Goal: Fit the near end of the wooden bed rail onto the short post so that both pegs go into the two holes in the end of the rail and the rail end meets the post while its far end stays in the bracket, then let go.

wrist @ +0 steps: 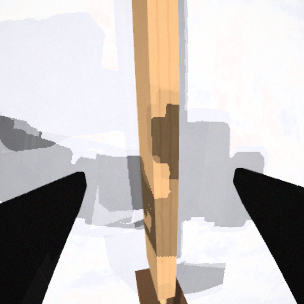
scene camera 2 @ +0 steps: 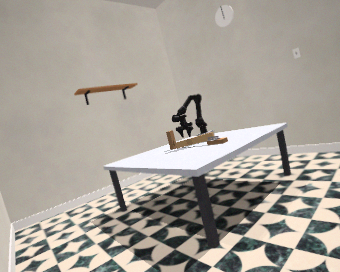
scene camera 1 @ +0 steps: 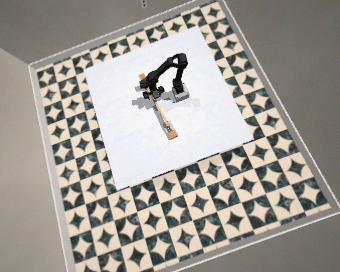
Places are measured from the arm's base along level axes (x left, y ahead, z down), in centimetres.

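Where they show: gripper, fingertip midpoint: (wrist: 160,177) (scene camera 2: 186,137); arm's base, link origin: (scene camera 2: 204,132) (scene camera 1: 179,89).
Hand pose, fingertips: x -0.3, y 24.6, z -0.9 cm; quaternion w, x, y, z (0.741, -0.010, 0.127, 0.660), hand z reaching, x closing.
Each offset is from my fingertips to the top centre of the thing. "*": to the spot under its first point. Level surfaces: height alone.
The wooden bed rail (scene camera 1: 161,111) (scene camera 2: 192,140) (wrist: 164,60) lies lengthwise above the table. In scene camera 2 its near end appears to meet the lower part of the upright short post @(* dx -18.4, dy +3.0, dz -9.1 cm) (scene camera 1: 142,76) (scene camera 2: 171,139). Its far end is at the small grey bracket (scene camera 1: 169,128) (scene camera 2: 215,137) on a wooden block @(dx +31.5, dy -3.8, dz +5.4 cm) (scene camera 1: 172,135) (scene camera 2: 217,141). My gripper (scene camera 1: 154,93) (scene camera 2: 185,135) (wrist: 160,177) is wide open and empty, above the rail, with one finger to each side of it in the wrist view. The pegs and holes are not visible; any small gap at the post is too small to tell.
The arm's base (scene camera 1: 180,93) stands on the white table @(dz +8.9 cm) (scene camera 1: 215,115) (scene camera 2: 150,165) beside the rail. Part of a brown wooden piece @(* dx -16.3, dy +1.4, dz +6.3 cm) (wrist: 144,285) shows at the bottom edge of the wrist view. A wall shelf (scene camera 2: 106,89) hangs well away from the arm.
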